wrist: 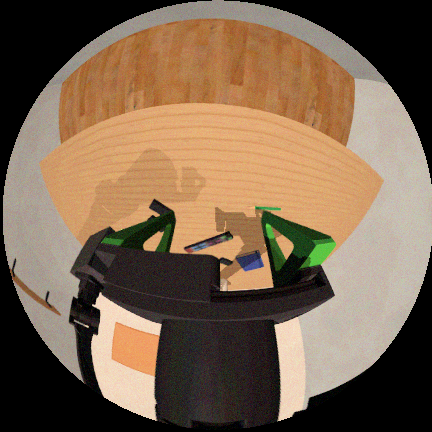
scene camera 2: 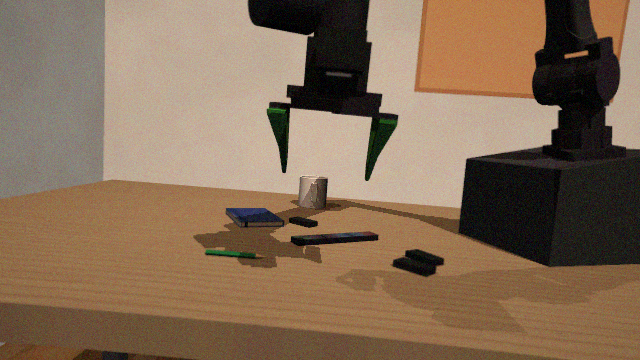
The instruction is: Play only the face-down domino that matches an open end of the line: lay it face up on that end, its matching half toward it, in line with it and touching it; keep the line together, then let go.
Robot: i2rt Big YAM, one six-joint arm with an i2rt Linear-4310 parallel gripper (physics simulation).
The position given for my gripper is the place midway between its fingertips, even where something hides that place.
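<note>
I can see my gripper (scene camera 2: pixel 325 176), and the wrist view shows that same gripper (wrist: pixel 217 215). There is a whitish mug (scene camera 2: pixel 312 189) to see as well.
</note>
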